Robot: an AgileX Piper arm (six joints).
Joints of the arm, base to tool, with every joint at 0 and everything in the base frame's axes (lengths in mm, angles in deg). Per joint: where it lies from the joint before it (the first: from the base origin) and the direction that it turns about. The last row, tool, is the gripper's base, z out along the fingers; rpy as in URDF.
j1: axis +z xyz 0 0 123
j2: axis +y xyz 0 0 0
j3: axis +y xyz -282.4 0 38.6
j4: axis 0.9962 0 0.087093 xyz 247.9 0 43.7
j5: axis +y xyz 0 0 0
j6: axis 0.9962 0 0.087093 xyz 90.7 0 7.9
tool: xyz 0 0 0 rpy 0 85.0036 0
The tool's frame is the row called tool.
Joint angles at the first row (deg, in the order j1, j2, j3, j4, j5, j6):
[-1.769 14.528 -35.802 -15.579 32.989 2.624]
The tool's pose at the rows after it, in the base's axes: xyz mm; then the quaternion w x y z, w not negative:
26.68 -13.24 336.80 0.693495 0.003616 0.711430 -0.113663
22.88 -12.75 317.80 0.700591 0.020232 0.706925 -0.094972
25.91 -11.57 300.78 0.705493 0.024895 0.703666 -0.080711
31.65 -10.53 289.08 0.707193 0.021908 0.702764 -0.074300
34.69 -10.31 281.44 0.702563 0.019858 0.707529 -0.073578
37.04 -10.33 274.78 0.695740 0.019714 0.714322 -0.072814
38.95 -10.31 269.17 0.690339 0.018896 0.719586 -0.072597
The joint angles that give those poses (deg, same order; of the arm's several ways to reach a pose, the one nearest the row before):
[-1.769 8.060 -31.072 -15.970 29.680 5.043]
[-1.765 4.153 -26.833 -16.007 28.637 8.055]
[-1.766 2.091 -22.699 -15.663 25.959 9.591]
[-1.767 1.778 -19.667 -15.562 22.995 10.099]
[-1.770 1.688 -18.045 -15.553 22.206 10.091]
[-1.772 1.689 -16.807 -15.550 22.074 10.190]
[-1.771 1.689 -15.745 -15.552 21.874 10.191]

